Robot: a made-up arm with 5 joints.
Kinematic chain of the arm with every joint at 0, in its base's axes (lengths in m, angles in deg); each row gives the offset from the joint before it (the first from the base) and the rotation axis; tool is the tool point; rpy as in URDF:
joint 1: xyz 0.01 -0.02 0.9 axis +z
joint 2: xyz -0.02 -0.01 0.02 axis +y
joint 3: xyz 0.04 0 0.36 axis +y
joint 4: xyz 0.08 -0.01 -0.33 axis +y
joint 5: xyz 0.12 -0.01 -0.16 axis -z
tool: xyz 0.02 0.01 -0.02 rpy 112.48 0.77 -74
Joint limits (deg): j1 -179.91..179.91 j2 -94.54..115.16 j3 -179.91..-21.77 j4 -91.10..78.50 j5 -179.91..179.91
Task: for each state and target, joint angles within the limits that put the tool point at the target. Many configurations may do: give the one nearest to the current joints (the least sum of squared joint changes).
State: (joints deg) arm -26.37 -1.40 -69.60 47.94 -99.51
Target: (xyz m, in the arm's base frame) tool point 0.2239 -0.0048 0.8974
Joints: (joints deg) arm 7.30 -14.53 -31.40 78.50 -100.28
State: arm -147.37 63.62 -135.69 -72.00 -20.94
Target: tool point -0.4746 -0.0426 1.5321
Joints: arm -175.71 40.82 -143.46 -57.25 -20.11
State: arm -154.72 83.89 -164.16 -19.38 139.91
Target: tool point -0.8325 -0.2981 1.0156
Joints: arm -158.41 79.51 -158.03 5.33 133.37
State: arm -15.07 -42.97 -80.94 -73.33 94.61
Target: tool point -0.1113 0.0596 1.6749
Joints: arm -53.58 -35.51 -93.71 -55.80 92.04
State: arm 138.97 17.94 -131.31 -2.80 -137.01
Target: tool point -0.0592 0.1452 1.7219
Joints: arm 120.63 -20.71 -104.69 -7.60 -139.56
